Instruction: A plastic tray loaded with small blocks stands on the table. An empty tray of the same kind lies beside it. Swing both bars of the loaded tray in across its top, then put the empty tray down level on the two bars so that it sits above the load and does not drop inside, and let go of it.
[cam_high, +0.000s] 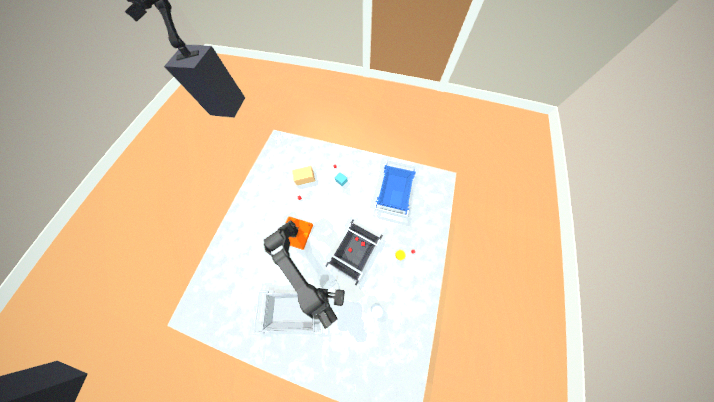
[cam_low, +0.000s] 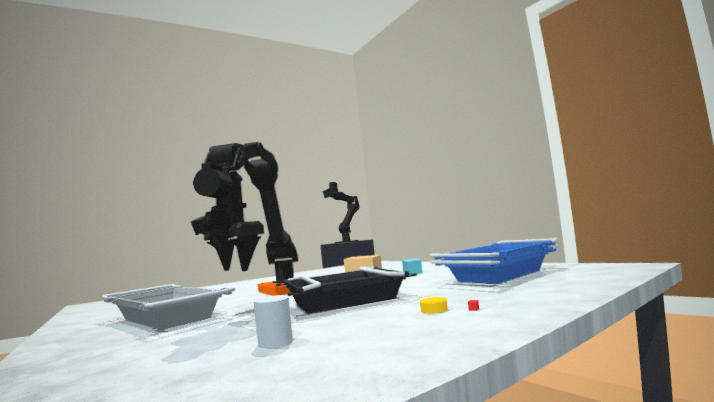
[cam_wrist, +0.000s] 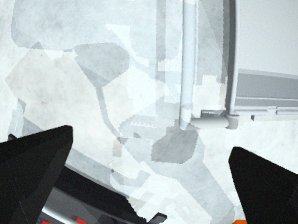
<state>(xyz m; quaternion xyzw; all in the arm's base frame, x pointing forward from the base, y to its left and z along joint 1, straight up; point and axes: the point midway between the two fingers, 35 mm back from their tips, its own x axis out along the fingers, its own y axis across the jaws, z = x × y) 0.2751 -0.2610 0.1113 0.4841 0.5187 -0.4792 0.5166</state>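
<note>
Now: gripper tip 16 cm past the grey tray, 12 cm to the left of it and 6 cm above it. Round my gripper tip: cyan cube: 63 cm to the left, 8 cm below, 7 cm behind; then grey cylinder: 25 cm ahead, 7 cm below, 4 cm to the right; then yellow disc: 34 cm ahead, 24 cm to the left, 9 cm below.
</note>
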